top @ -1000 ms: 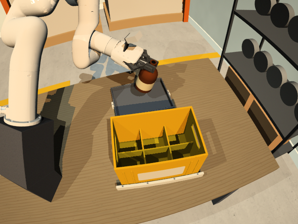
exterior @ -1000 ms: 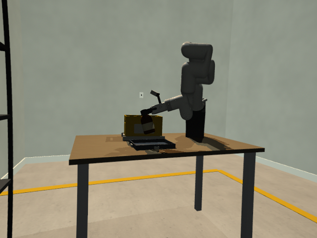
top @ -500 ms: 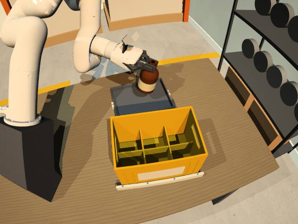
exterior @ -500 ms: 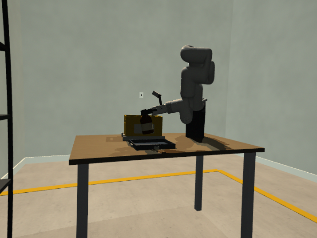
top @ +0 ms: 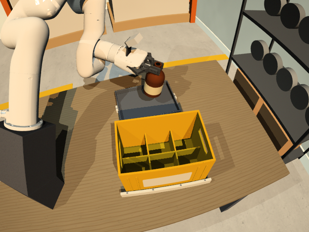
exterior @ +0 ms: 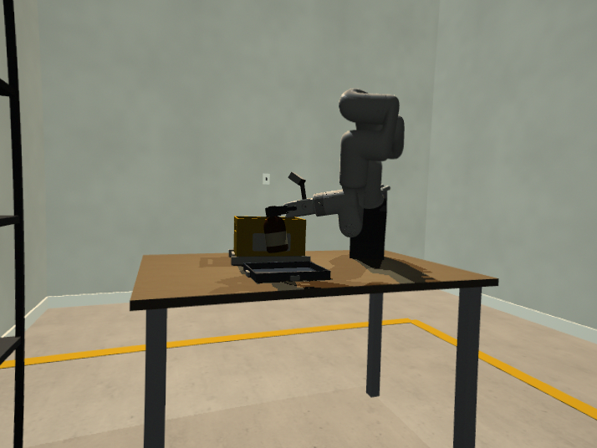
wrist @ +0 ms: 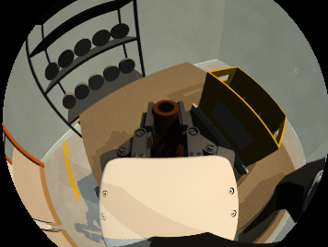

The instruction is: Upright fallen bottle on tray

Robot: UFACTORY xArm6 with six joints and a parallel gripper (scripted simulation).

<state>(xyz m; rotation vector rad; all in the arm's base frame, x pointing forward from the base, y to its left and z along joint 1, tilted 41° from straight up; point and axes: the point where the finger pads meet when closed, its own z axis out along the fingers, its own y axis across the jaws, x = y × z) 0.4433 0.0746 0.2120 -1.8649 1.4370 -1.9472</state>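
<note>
Right now the brown bottle is 6 cm below my hand and 1 cm behind it. Round my hand: dark grey tray: 20 cm below, 4 cm behind, 2 cm to the left; then yellow crate: 28 cm to the right, 13 cm below, 5 cm behind.
</note>
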